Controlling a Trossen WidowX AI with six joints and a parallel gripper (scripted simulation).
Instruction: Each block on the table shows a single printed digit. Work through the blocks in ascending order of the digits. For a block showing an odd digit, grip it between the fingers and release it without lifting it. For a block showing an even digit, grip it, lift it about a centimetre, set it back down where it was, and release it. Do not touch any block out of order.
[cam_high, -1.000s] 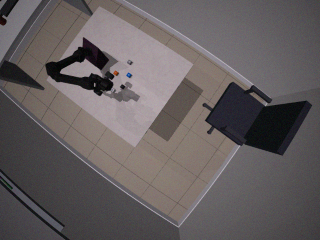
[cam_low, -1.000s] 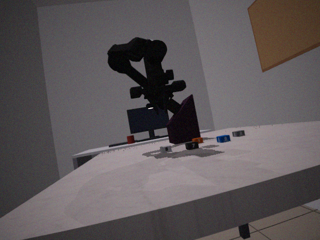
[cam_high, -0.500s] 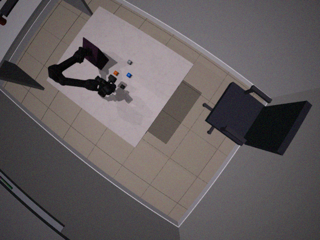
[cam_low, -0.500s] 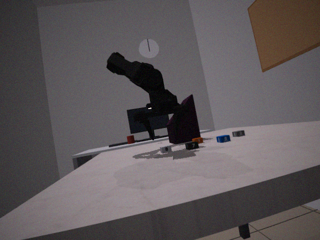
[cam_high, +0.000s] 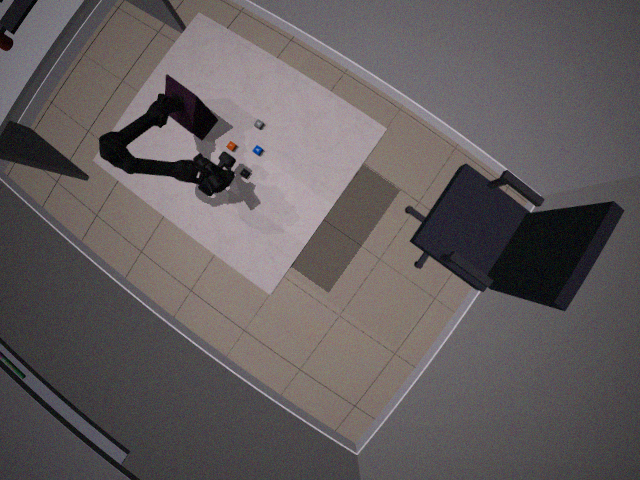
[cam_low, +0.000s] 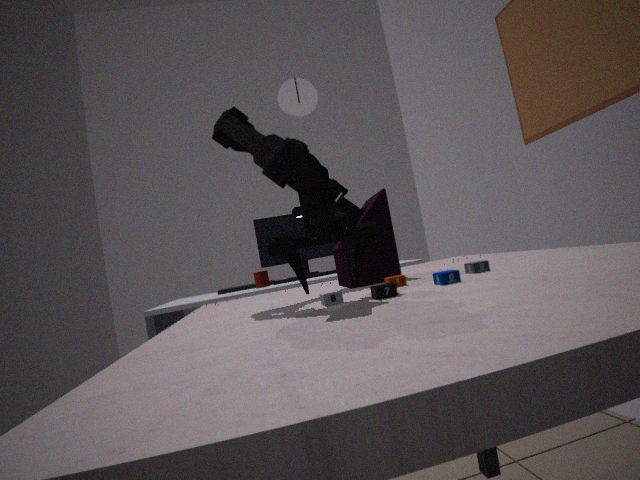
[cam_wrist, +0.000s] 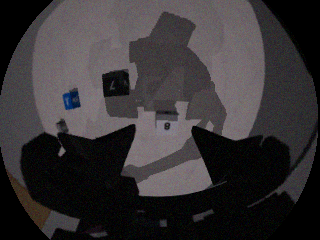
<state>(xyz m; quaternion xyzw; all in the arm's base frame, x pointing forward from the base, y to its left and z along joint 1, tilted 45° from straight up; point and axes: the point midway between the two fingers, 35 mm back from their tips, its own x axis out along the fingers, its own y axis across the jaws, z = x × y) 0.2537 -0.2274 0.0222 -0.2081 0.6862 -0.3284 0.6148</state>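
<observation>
Right now the light grey block is 1 cm below my gripper tip. From my gripper tip the other things lie so: blue block: 18 cm to the left, 7 cm ahead, 1 cm below; black block: 7 cm ahead, 6 cm to the left, 1 cm below; orange block: 14 cm to the left, 5 cm behind, 1 cm below.
</observation>
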